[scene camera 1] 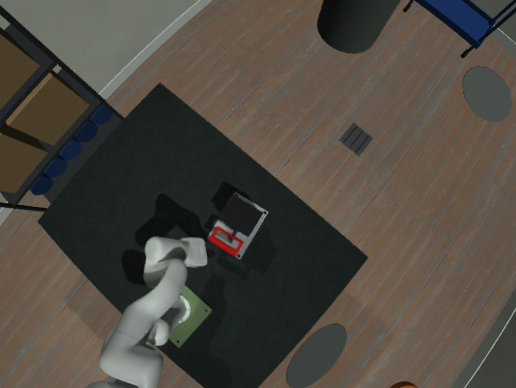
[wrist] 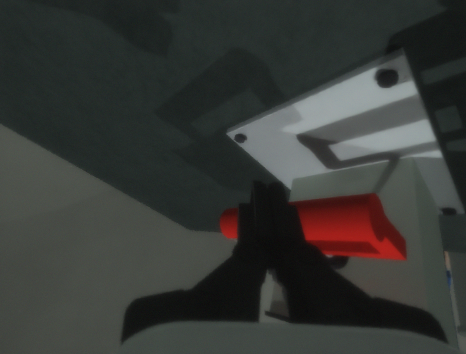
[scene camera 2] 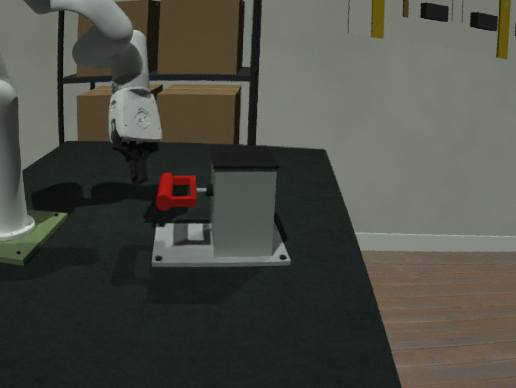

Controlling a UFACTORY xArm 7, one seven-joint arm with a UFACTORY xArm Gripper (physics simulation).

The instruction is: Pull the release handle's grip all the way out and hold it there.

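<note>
The red release handle (scene camera 1: 224, 248) (scene camera 2: 164, 192) (wrist: 340, 217) is a loop with a round grip bar. A short stretch of its thin metal rod (scene camera 2: 201, 190) shows between the loop and the pale green housing (scene camera 2: 244, 212) (wrist: 350, 180). The housing has a dark top and stands on a light base plate (scene camera 2: 220, 261) (wrist: 270, 140). My gripper (scene camera 2: 139, 179) (wrist: 263, 200) is shut and empty. In scene camera 2 its fingertips are beyond the grip's outer side, apart from it and about level with its top. In the wrist view the fingers hide part of the grip bar.
The housing unit stands on a dark table (scene camera 1: 150, 125) (scene camera 2: 325, 320). The arm's green mounting plate (scene camera 1: 197, 325) (scene camera 2: 45, 237) is on the same table. A shelf rack (scene camera 2: 254, 100) with cardboard boxes (scene camera 2: 200, 115) stands behind the table.
</note>
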